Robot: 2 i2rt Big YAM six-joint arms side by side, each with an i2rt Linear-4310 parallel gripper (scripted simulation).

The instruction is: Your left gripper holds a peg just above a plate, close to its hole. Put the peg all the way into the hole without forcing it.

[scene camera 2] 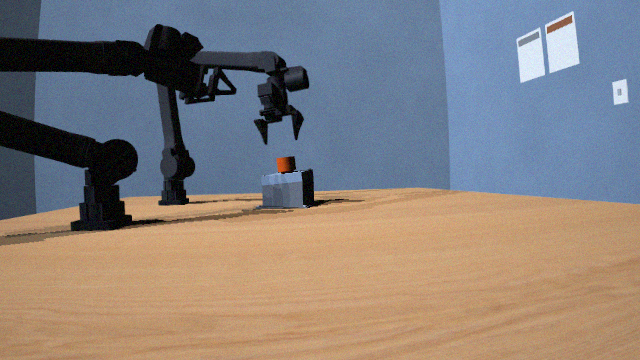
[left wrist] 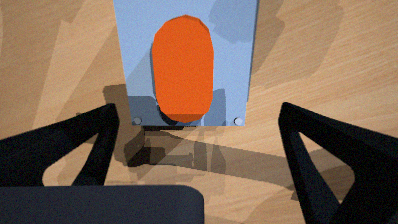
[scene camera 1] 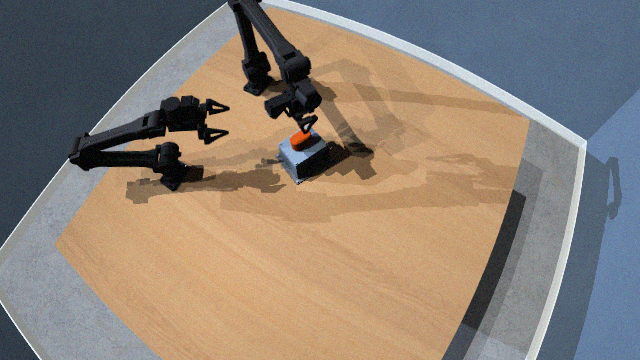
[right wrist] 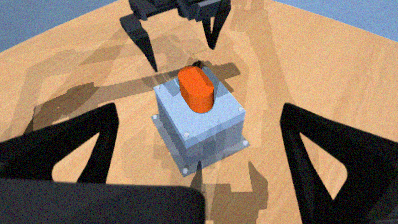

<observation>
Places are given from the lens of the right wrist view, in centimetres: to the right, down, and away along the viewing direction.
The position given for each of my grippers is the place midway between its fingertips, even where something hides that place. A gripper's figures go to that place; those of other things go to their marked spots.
my left gripper (right wrist: 184,58): -2, -8, 36
my right gripper (right wrist: 199,112): 0, 0, 13
orange peg (right wrist: 196,88): 0, -4, 38
pale blue plate (right wrist: 224,113): 4, 0, 40
</observation>
